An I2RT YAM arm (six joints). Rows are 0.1 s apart.
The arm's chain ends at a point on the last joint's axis. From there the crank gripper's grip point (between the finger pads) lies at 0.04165 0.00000 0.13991 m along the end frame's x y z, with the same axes.
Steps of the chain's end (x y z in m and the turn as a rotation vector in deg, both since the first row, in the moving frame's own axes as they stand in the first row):
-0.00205, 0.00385, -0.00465, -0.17, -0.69, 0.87
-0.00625, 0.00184, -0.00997, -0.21, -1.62, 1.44
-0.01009, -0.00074, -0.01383, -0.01, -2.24, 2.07
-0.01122, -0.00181, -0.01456, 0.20, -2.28, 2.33
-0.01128, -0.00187, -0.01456, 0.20, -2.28, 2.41
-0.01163, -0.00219, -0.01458, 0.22, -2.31, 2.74
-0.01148, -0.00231, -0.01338, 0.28, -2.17, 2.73
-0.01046, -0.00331, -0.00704, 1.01, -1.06, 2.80
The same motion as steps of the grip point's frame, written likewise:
-0.00375, 0.00489, -0.00416, -0.17, -0.69, 0.87
-0.01024, 0.00335, -0.00885, -0.21, -1.62, 1.44
-0.01562, 0.00069, -0.01231, -0.01, -2.24, 2.07
-0.01684, -0.00072, -0.01301, 0.20, -2.28, 2.33
-0.01690, -0.00073, -0.01301, 0.20, -2.28, 2.41
-0.01734, -0.00087, -0.01301, 0.22, -2.31, 2.74
-0.01684, -0.00114, -0.01190, 0.28, -2.17, 2.73
-0.01304, -0.00381, -0.00630, 1.01, -1.06, 2.80

